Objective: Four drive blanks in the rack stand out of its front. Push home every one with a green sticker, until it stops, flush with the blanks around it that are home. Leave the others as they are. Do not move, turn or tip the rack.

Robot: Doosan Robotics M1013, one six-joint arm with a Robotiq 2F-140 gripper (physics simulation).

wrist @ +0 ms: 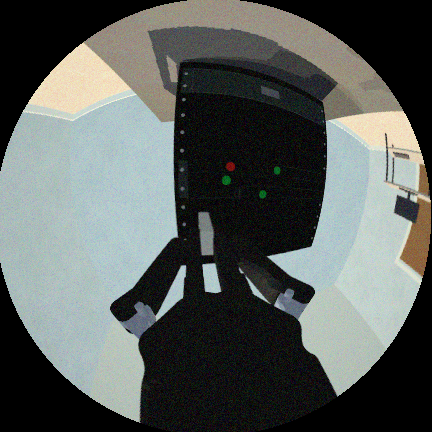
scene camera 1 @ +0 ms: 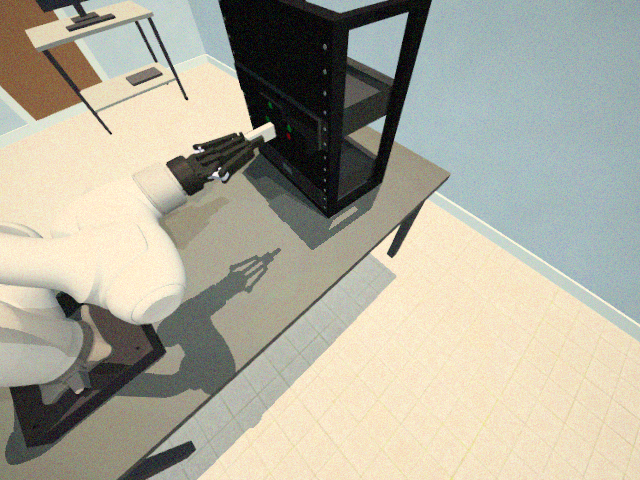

Path:
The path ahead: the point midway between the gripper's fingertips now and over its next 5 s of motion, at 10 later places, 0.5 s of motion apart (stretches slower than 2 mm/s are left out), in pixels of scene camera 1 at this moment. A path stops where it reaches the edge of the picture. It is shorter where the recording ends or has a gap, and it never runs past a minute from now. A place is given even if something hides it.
My gripper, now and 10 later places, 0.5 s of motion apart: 273, 129; 253, 94; 231, 53; 231, 57; 234, 65; 235, 63; 231, 68; 231, 68; 230, 60; 229, 61; 232, 61

